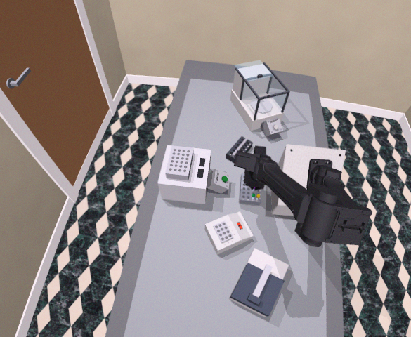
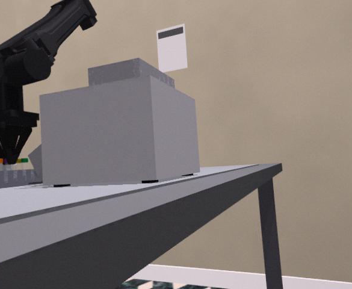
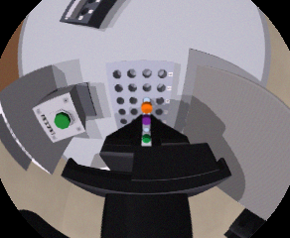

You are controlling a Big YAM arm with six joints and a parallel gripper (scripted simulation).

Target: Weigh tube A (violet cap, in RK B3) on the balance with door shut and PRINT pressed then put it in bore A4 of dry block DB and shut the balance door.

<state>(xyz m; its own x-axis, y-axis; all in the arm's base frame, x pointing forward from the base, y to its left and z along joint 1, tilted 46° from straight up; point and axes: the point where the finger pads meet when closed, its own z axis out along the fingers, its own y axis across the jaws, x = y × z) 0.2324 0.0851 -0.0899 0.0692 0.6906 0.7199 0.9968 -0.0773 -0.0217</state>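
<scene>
Now: hand 10 mm short of the tube rack RK, 10 mm to the left of it and 30 mm above it. Round my hand: dry block DB: 100 mm ahead, 190 mm to the left, 20 mm below; then black magnet block MG: 50 mm ahead, 210 mm to the right, 30 mm below; then white PRINT key: 120 mm behind, 320 mm to the right, 20 mm above.
</scene>
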